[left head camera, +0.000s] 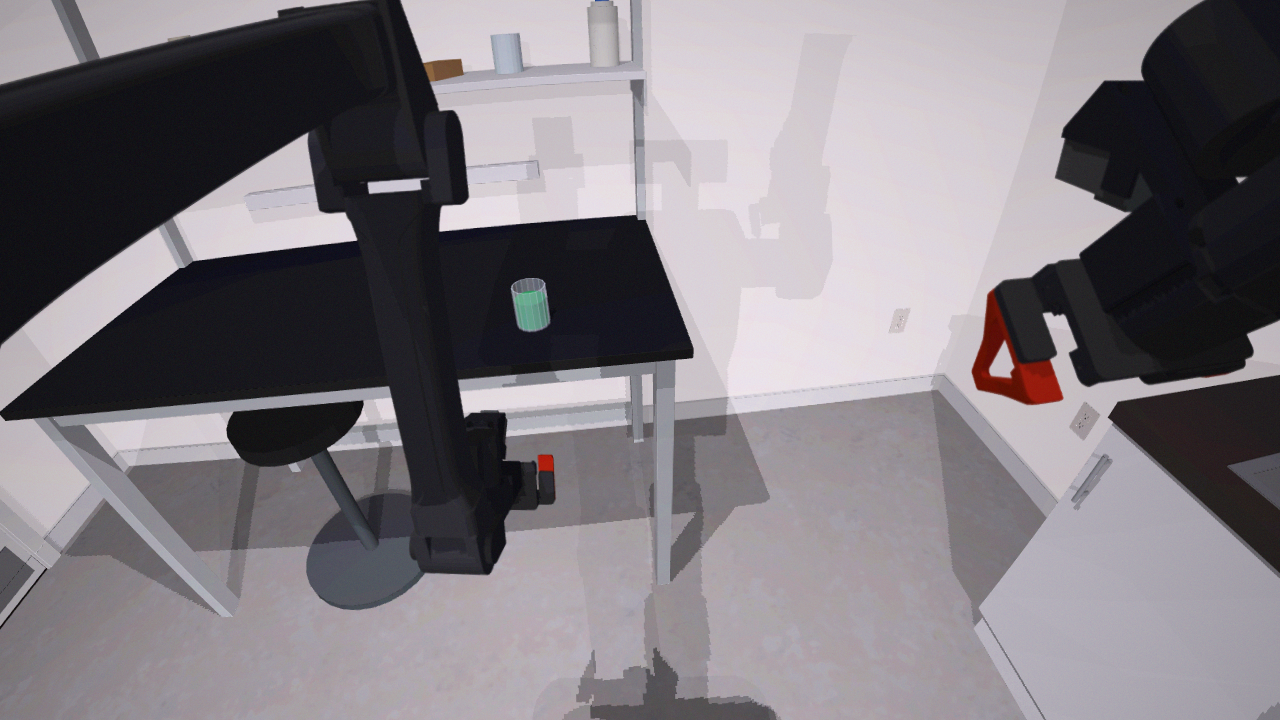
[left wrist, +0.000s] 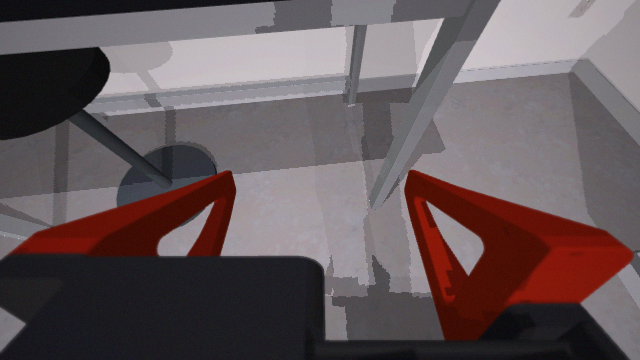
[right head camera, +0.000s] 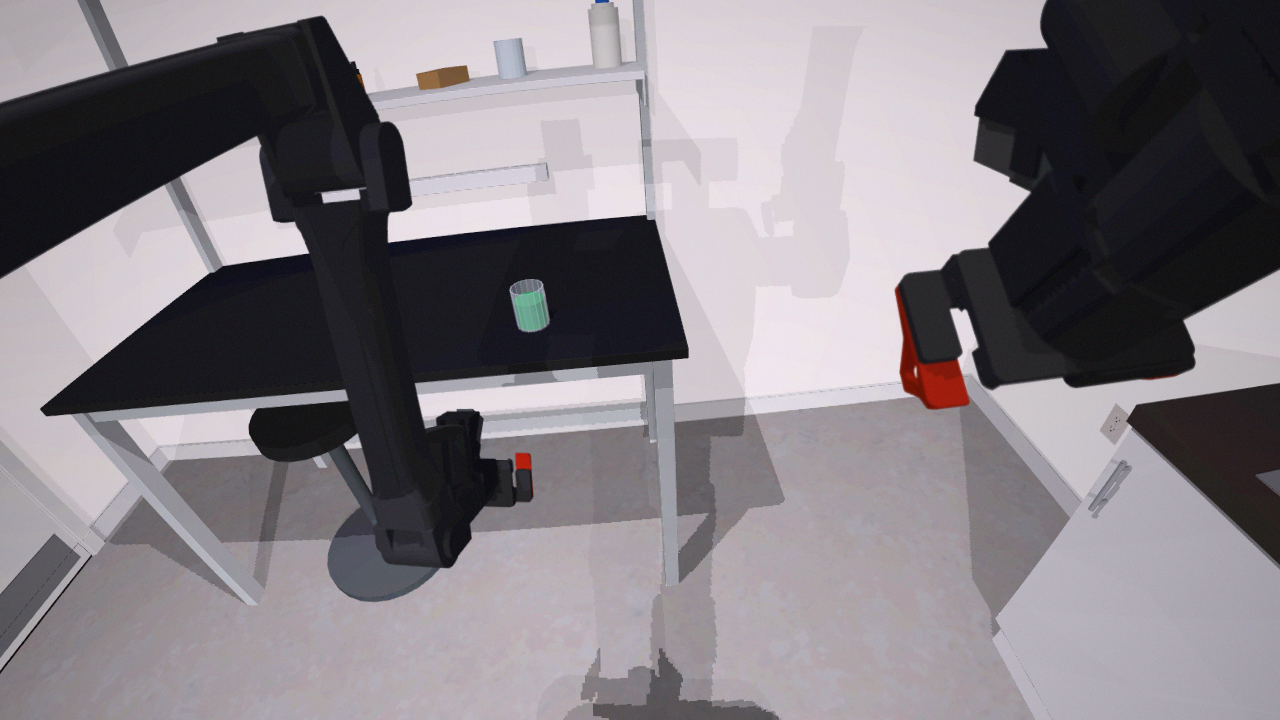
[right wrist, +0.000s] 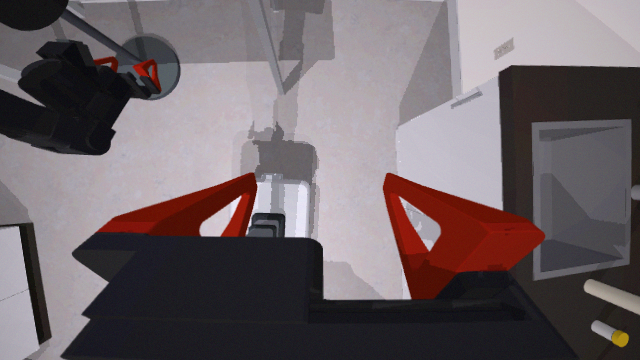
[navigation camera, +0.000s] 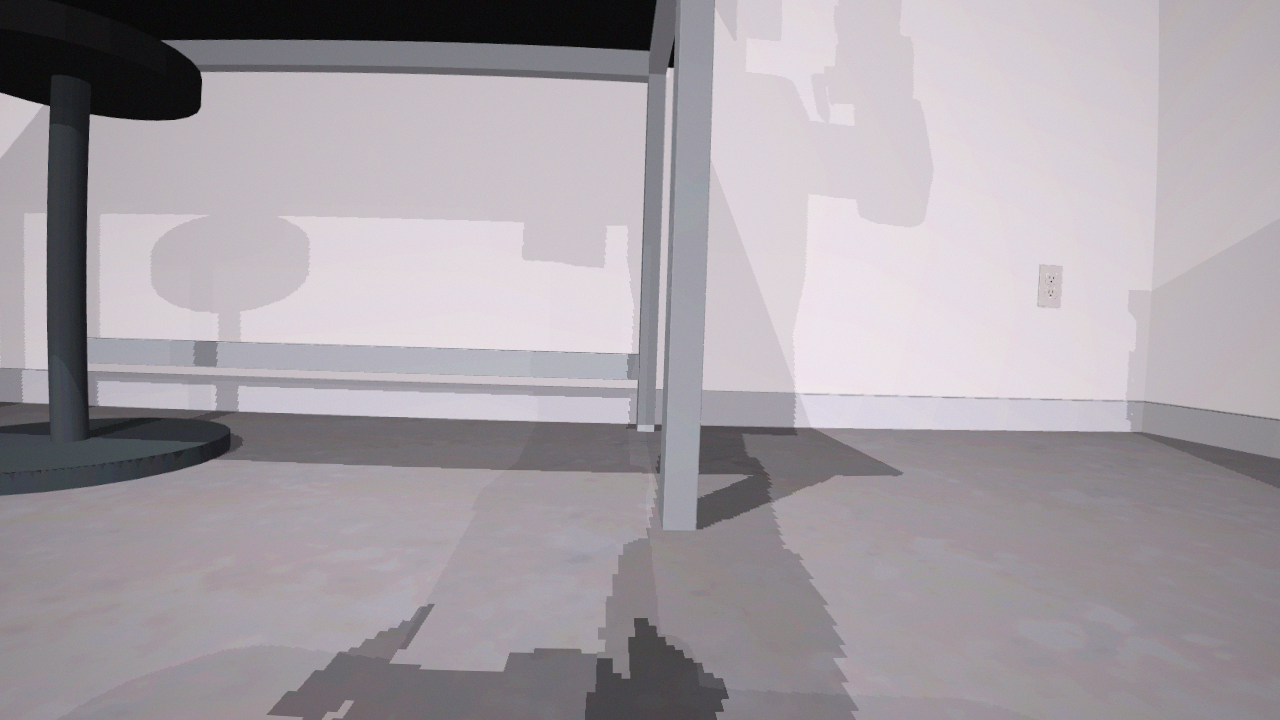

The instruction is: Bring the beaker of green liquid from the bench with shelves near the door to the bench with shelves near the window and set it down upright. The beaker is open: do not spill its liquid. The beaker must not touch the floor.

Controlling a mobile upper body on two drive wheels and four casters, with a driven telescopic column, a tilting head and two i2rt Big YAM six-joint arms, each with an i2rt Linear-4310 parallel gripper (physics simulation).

Labels:
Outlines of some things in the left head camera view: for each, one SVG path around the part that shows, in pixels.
My left gripper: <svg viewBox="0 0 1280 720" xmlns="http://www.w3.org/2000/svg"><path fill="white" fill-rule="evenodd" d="M553 455L538 455L539 489L537 489L536 462L533 460L532 462L521 462L522 487L513 503L510 502L507 492L500 485L496 485L508 500L508 513L510 510L536 510L538 505L552 505L555 502Z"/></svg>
My right gripper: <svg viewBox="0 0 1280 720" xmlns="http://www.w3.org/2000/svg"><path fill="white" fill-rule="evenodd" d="M1280 312L1267 309L1246 296L1240 298L1229 288L1223 291L1211 279L1211 276L1216 274L1213 268L1217 265L1208 248L1199 248L1205 241L1202 221L1208 204L1195 213L1189 223L1188 239L1195 259L1194 265L1110 314L1103 311L1080 258L1047 264L1032 277L1003 280L987 294L983 340L971 372L979 391L1003 395L1026 405L1063 400L1050 361L1057 356L1057 350L1043 313L1052 313L1053 316L1063 314L1067 319L1078 347L1069 352L1078 380L1086 387L1137 377L1147 385L1221 376L1245 367L1245 359L1251 358L1254 354L1247 334L1279 321ZM1004 341L1014 365L1010 372L1012 378L991 376L989 372Z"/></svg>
A clear beaker of green liquid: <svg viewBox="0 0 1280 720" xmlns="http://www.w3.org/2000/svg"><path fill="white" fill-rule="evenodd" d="M526 278L515 282L511 286L517 326L522 331L536 332L543 330L550 324L546 285L541 279Z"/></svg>

